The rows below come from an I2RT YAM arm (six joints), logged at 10 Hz.
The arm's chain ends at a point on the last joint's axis. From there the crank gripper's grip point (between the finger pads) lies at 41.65 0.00 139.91 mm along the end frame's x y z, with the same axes.
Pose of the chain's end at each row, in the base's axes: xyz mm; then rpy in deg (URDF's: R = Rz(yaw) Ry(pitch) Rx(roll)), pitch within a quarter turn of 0, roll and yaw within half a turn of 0:
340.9, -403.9, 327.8, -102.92, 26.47, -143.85
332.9, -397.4, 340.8, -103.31, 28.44, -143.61
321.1, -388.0, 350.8, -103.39, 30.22, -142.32
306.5, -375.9, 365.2, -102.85, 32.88, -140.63
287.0, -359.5, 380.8, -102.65, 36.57, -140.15
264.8, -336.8, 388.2, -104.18, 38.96, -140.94
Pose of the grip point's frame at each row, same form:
402.5, -527.8, 281.2, -102.92, 26.47, -143.85
396.5, -519.6, 292.6, -103.31, 28.44, -143.61
388.7, -507.8, 301.8, -103.39, 30.22, -142.32
379.0, -492.8, 316.5, -102.85, 32.88, -140.63
362.8, -474.0, 331.4, -102.65, 36.57, -140.15
341.9, -449.0, 335.4, -104.18, 38.96, -140.94

